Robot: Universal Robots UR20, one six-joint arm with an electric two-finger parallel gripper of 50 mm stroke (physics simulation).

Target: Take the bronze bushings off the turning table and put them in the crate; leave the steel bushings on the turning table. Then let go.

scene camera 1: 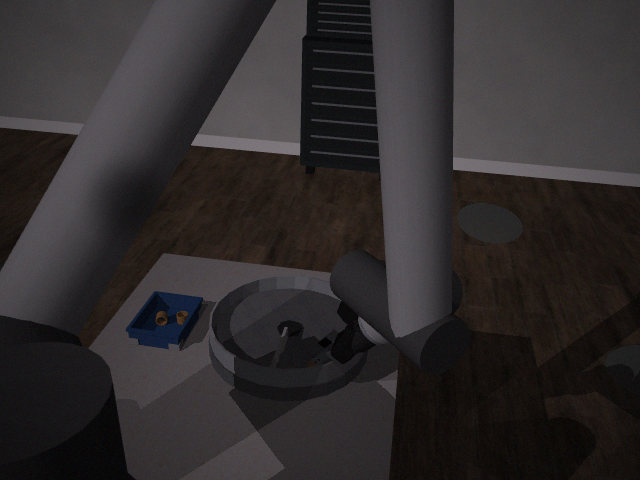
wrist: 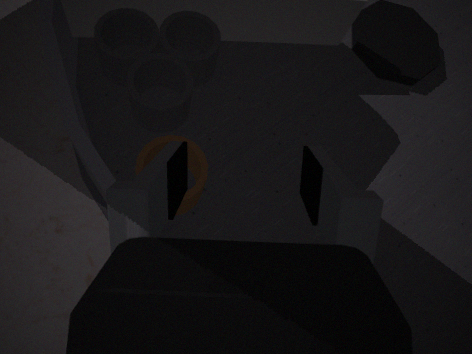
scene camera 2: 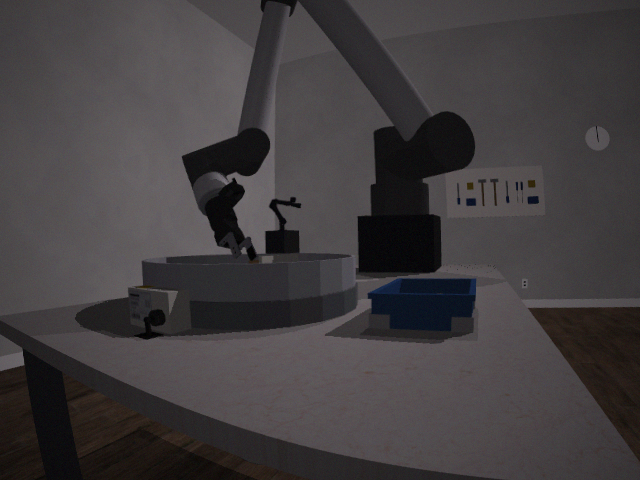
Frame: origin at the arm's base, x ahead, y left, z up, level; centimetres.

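Seen in the pictures: gripper, between the fingertips: (scene camera 1: 317, 353) (wrist: 244, 167) (scene camera 2: 246, 257); arm's base, origin of its link: (scene camera 2: 400, 216).
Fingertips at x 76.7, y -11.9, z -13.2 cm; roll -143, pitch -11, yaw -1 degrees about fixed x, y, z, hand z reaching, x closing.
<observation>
Pixels of each thing's middle, then the offset from my fingertips to it. "spot": a spot on its surface instead. Level surfaces: height alone.
- bronze bushing, middle of its body: (wrist: 171, 177) (scene camera 1: 313, 367) dx -3.1, dy +0.0, dz -2.1 cm
- blue crate, middle of its body: (scene camera 2: 429, 300) (scene camera 1: 166, 320) dx +6.9, dy +46.3, dz -6.1 cm
- dark hub, middle of its body: (wrist: 396, 41) (scene camera 1: 289, 328) dx +10.8, dy +11.3, dz -2.9 cm
- thin upright divider, a spot on its surface: (scene camera 1: 279, 351) spot: dx -2.9, dy +9.0, dz +0.3 cm
- small pale box, middle of its body: (scene camera 2: 158, 307) dx +33.9, dy +14.4, dz -5.7 cm
- worktop, height of its surface: dz -8.6 cm
My gripper (scene camera 1: 319, 351) (scene camera 2: 245, 254) (wrist: 244, 167) is open and empty, tilted low over the near right part of the turning table (scene camera 1: 289, 379) (scene camera 2: 248, 281) (wrist: 250, 125). A bronze bushing (wrist: 200, 172) (scene camera 1: 311, 363) lies there; in the wrist view the left finger covers part of it, so it is off to the left of the gap. Three dark steel bushings (wrist: 160, 112) (wrist: 117, 65) (wrist: 202, 65) stand close together beyond it, near the rim. The blue crate (scene camera 1: 155, 338) (scene camera 2: 423, 310) holds two bronze bushings (scene camera 1: 161, 318) (scene camera 1: 181, 317). Scene camera 2 does not show its inside.
The turning table has a raised rim, a dark hub (wrist: 395, 42) and a thin upright divider (scene camera 1: 279, 351). A small pale box (scene camera 2: 175, 310) with a black knob-like part stands beside its wall. The crate stands apart from the turning table on the worktop (scene camera 2: 361, 382).
</observation>
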